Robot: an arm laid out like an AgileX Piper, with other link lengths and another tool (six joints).
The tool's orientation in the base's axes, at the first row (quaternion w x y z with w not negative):
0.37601, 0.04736, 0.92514, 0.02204
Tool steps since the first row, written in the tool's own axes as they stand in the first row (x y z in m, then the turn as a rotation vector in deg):
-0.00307, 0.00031, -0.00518, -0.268, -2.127, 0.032
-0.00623, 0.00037, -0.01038, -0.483, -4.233, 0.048
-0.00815, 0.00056, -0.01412, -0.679, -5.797, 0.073
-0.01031, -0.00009, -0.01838, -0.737, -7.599, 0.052
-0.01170, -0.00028, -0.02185, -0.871, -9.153, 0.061
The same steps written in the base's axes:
-0.00140, -0.00004, 0.00586, 0.062, -2.143, 0.000
-0.00278, -0.00033, 0.01178, 0.077, -4.260, -0.023
-0.00400, -0.00037, 0.01581, 0.123, -5.836, -0.024
-0.00548, -0.00126, 0.02031, 0.022, -7.634, -0.107
-0.00693, -0.00161, 0.02374, 0.013, -9.193, -0.139

